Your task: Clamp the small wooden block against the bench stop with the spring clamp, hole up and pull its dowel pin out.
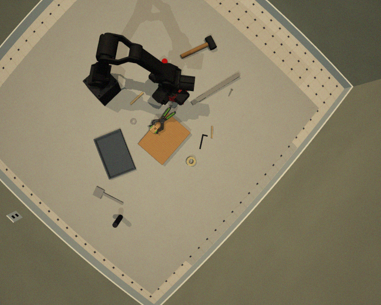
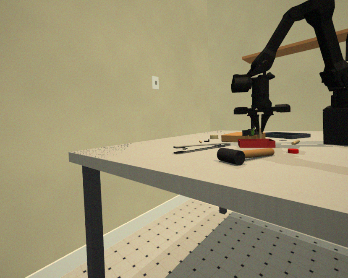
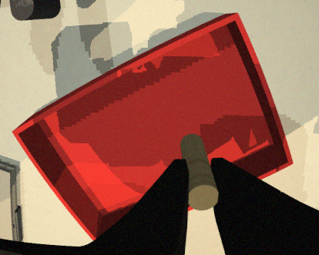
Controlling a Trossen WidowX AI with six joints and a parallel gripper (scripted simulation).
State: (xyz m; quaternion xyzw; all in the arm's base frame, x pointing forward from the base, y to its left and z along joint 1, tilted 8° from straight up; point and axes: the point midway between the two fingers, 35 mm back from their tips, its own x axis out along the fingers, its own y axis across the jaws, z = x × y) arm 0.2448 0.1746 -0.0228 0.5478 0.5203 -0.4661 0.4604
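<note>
Now: the red tray 80 mm below my hand, 20 mm ahead of it and 10 mm to the left of it. The rest, counted from my hand: small wooden block: 180 mm to the right, 60 mm ahead, 50 mm below; red disc: 110 mm behind, 100 mm to the left, 80 mm below; dowel pin: 40 mm below.
</note>
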